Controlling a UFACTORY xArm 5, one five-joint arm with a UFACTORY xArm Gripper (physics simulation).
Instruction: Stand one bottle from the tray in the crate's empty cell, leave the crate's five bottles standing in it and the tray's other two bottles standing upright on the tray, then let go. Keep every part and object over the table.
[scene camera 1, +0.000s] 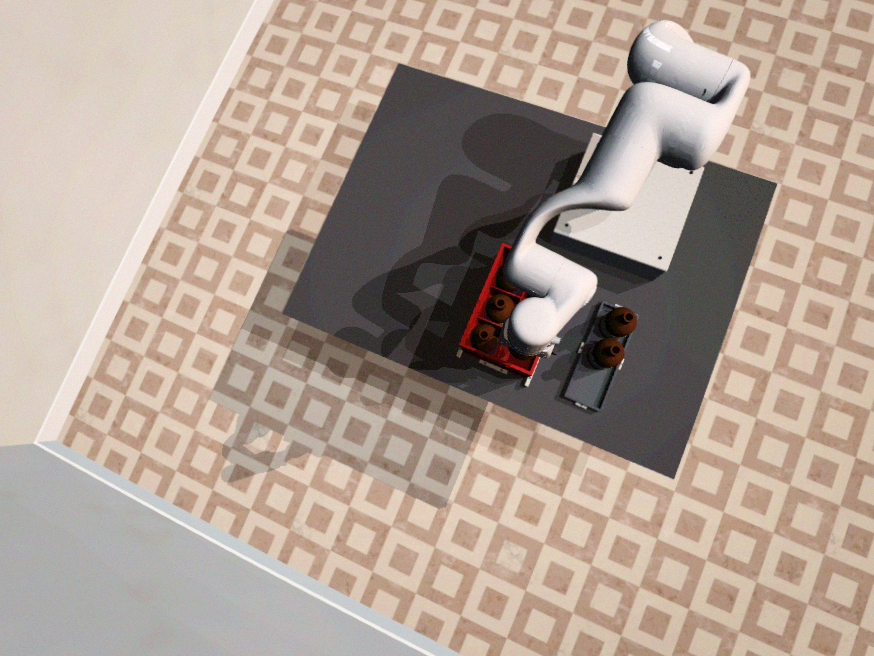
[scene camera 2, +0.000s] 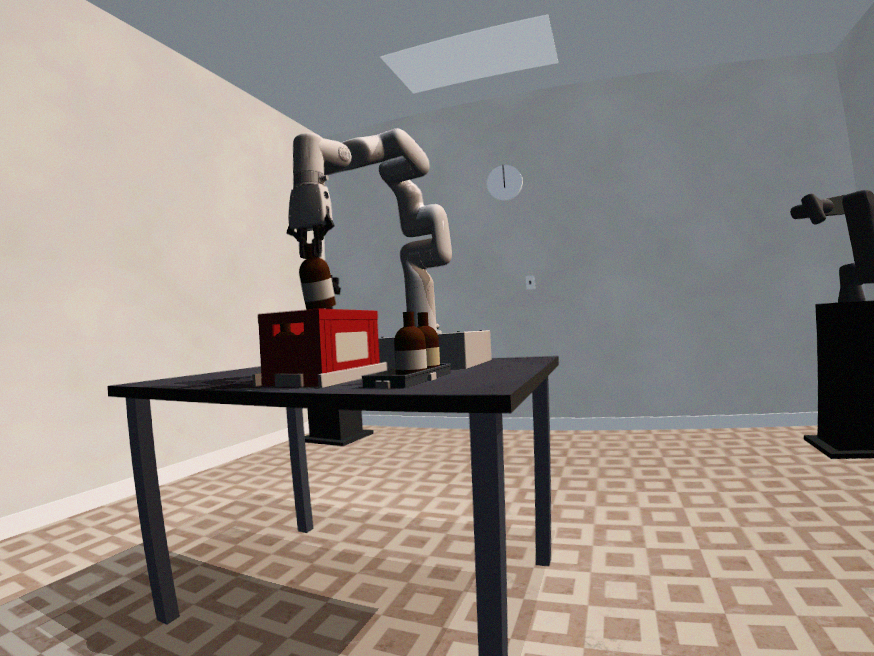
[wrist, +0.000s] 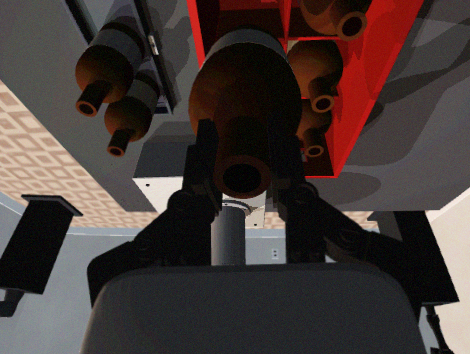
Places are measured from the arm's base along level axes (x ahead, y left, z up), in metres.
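Pixels of known places: gripper, fingertip midpoint: (scene camera 2: 310, 257) (wrist: 243, 134); arm's base, origin of the base link: (wrist: 227, 210).
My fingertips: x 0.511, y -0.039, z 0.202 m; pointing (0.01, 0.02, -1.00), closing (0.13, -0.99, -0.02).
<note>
Ahead of a thing's pixels: the offset from my fingertips to its top centre. "spot": to the spot under its first point. Level surfaces: height alone.
My gripper (scene camera 2: 310, 249) (wrist: 243, 134) is shut on the neck of a brown bottle {0.015 m back, 0.001 m right, 0.036 m up} (scene camera 2: 317, 288) (wrist: 245, 90), which leans slightly in scene camera 2. Its base is near the height of the rim of the red crate {0.096 m back, 0.052 m right, 0.126 m down} (scene camera 1: 487, 290) (scene camera 2: 289, 356) (wrist: 385, 57), on the tray side; the arm hides it in scene camera 1. Several bottles stand in the crate, among them one {0.093 m back, 0.092 m right, 0.138 m down} (scene camera 1: 499, 307) and another {0.005 m back, 0.095 m right, 0.138 m down} (scene camera 1: 484, 337); the rest are partly or fully hidden. Two bottles, one {0.190 m back, 0.196 m left, 0.141 m down} (scene camera 1: 621, 321) (scene camera 2: 429, 346) (wrist: 131, 112) and another {0.105 m back, 0.199 m left, 0.141 m down} (scene camera 1: 609, 353) (scene camera 2: 410, 346) (wrist: 110, 65), stand upright on the grey tray {spot: 0.025 m back, 0.207 m left, 0.296 m down} (scene camera 1: 591, 384).
The robot's pale base box (scene camera 1: 635, 222) (scene camera 2: 476, 349) stands behind the crate and tray. The arm (scene camera 1: 614, 158) reaches over the crate. The crate and tray lie near the front edge of the dark table {0.301 m down} (scene camera 1: 381, 162) (scene camera 2: 480, 384).
</note>
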